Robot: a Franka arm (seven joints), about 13 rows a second.
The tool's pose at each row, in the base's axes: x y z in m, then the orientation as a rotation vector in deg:
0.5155, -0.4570, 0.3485, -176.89, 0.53, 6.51
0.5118, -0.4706, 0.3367, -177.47, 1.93, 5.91
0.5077, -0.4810, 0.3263, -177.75, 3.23, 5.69
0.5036, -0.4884, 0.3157, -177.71, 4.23, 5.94
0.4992, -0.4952, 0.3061, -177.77, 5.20, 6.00
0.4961, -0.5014, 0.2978, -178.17, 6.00, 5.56
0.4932, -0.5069, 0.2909, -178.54, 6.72, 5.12
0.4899, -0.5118, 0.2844, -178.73, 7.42, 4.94
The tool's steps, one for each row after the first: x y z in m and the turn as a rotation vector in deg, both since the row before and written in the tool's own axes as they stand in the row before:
-0.0028, 0.0142, 0.0113, -0.53, 0.43, 0.91
-0.0032, 0.0109, 0.0102, -0.26, 0.17, 0.84
-0.0031, 0.0079, 0.0105, 0.03, -0.15, 0.65
-0.0034, 0.0073, 0.0096, -0.07, -0.02, 0.63
-0.0022, 0.0067, 0.0082, -0.38, 0.31, 0.51
-0.0021, 0.0059, 0.0069, -0.36, 0.31, 0.46
-0.0025, 0.0053, 0.0066, -0.19, 0.13, 0.45

